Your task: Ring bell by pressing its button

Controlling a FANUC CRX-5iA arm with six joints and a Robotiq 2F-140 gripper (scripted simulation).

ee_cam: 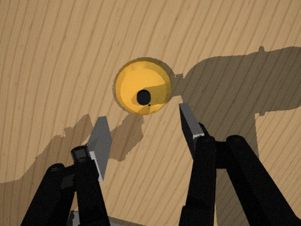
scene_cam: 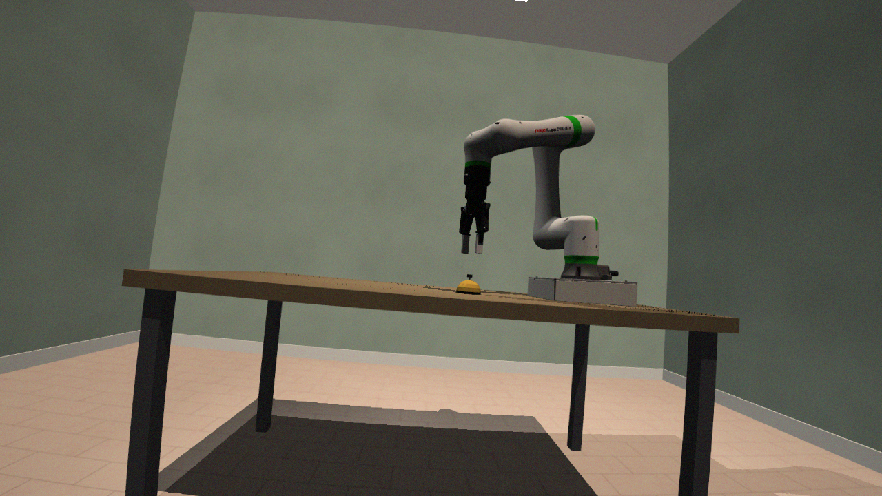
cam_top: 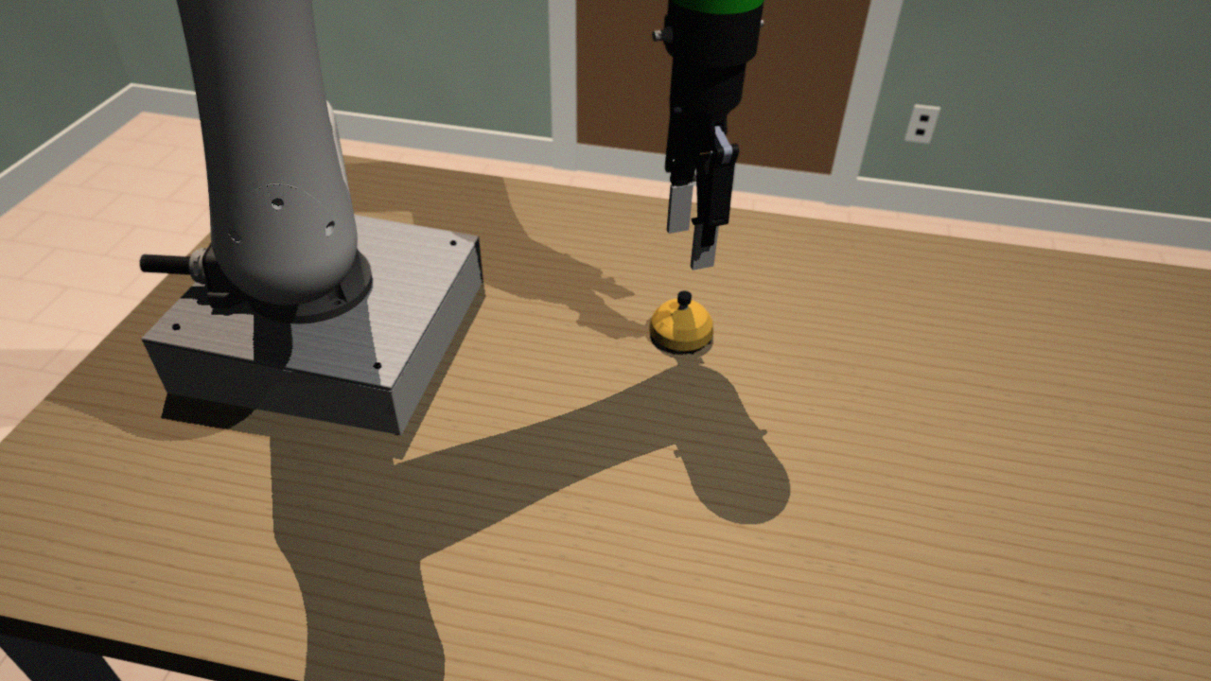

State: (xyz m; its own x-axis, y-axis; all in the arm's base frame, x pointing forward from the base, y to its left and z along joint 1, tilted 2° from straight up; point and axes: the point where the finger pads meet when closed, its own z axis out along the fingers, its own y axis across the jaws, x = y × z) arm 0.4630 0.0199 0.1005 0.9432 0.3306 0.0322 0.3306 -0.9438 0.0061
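My hand is 11 cm above the black button. The rest, counted from my hand: yellow dome bell: 13 cm below.
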